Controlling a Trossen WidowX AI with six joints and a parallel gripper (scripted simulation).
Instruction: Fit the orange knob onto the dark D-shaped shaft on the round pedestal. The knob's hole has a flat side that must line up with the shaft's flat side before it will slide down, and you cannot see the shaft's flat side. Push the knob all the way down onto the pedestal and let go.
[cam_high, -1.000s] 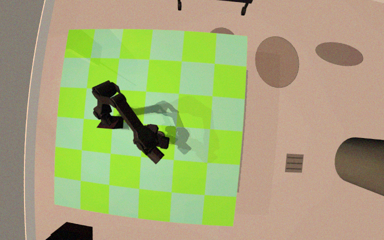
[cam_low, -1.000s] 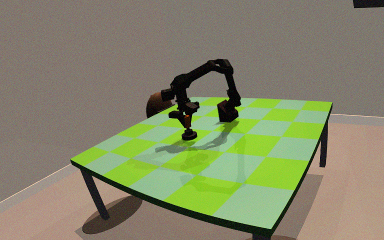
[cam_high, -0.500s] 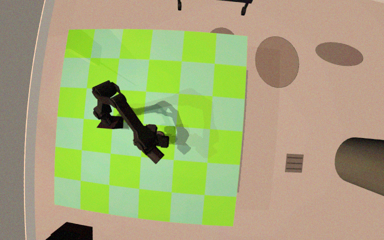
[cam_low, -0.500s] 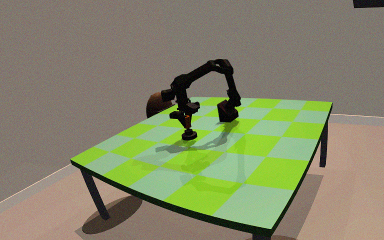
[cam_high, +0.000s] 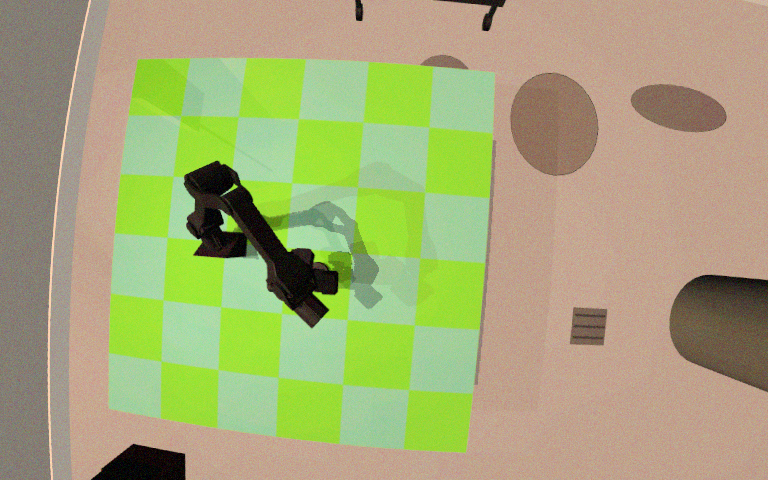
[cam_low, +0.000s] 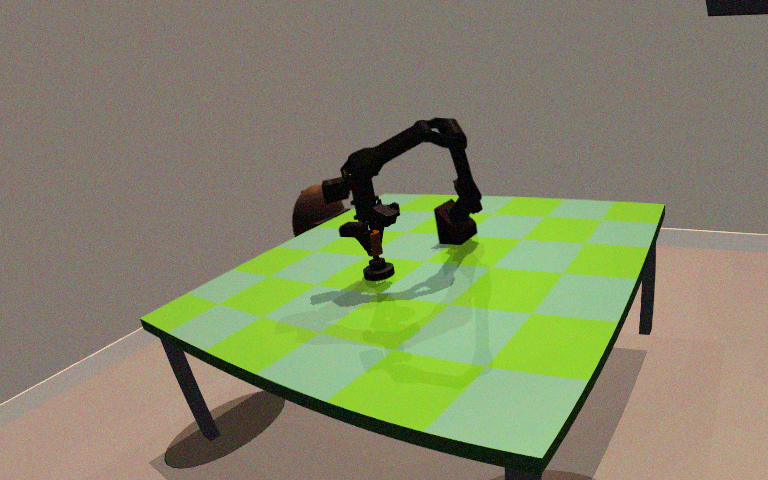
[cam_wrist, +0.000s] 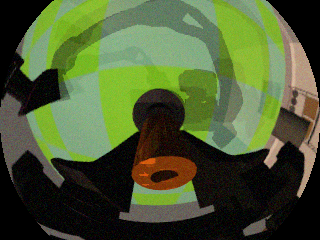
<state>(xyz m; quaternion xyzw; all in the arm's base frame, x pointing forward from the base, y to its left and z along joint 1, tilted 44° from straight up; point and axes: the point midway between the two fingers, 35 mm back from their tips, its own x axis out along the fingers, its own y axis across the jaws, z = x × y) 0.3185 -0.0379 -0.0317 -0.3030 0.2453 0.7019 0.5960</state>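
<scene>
Now: the orange knob 20 mm above my gripper tip. From my gripper tip the other things lie so: dark round pedestal: 40 mm below.
</scene>
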